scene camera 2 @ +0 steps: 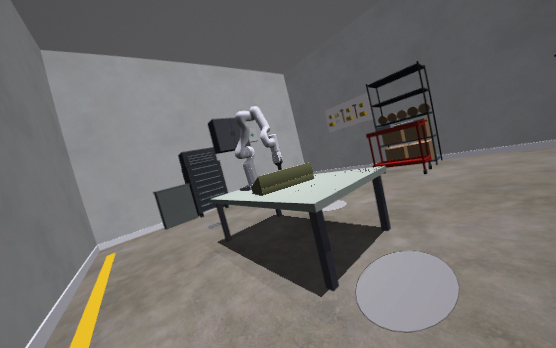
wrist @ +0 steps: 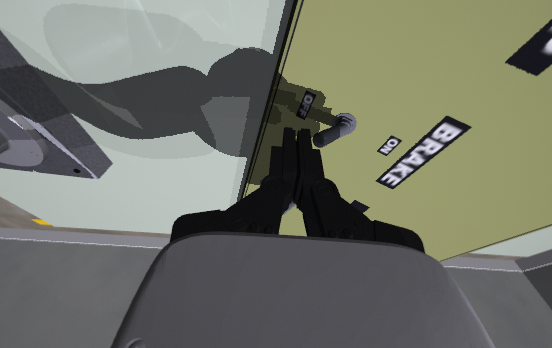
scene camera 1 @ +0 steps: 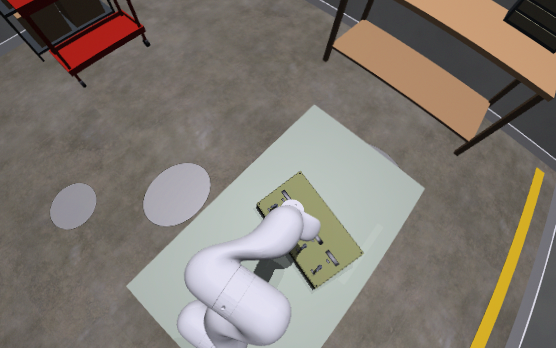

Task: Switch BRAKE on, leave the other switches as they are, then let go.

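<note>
The olive switch panel point(scene camera 1: 335, 225) point(scene camera 2: 287, 177) point(wrist: 420, 65) sits on the pale green table point(scene camera 1: 320, 135) point(scene camera 2: 345, 186). In the wrist view, the BRAKE label point(wrist: 424, 152) is right of a grey lever point(wrist: 332, 132). That lever leans to the lower left, toward the side of its OFF label point(wrist: 306, 105) and away from its ON label point(wrist: 389, 145). My gripper point(wrist: 293, 145) point(scene camera 2: 279, 167) is shut and empty. Its fingertips are just left of the lever's free end, on the OFF side; whether they touch is unclear. In scene camera 1 the arm hides the gripper.
Other levers point(scene camera 1: 316, 270) point(scene camera 1: 272, 206) stand on the panel. Part of a dark label point(wrist: 360, 206) shows beside the right finger. A wooden workbench point(scene camera 1: 410, 75) and a red cart point(scene camera 1: 102, 42) stand on the floor away from the table.
</note>
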